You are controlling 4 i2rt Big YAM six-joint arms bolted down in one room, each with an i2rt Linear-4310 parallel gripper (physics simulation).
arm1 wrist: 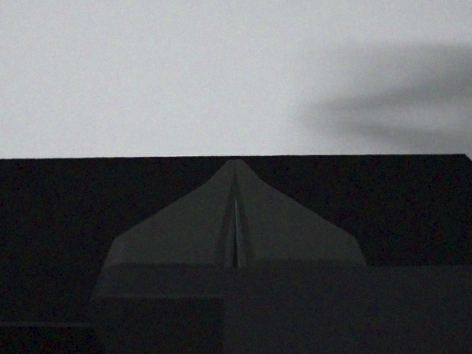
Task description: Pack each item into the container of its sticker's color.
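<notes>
My arm1 gripper (235,162) shows at the lower middle of the arm1 wrist view. Its two dark fingers meet at the tips, with a thin slit between them lower down, and hold no item. The gripper is shut. The task's items, stickers and containers do not show in this view. The grippers of arm2, arm3 and arm4 do not show either.
A pale grey surface (150,75) fills the upper part of the view, with a soft forked shadow at its right. A very dark surface (55,210) with a straight upper edge lies behind and beside the fingers.
</notes>
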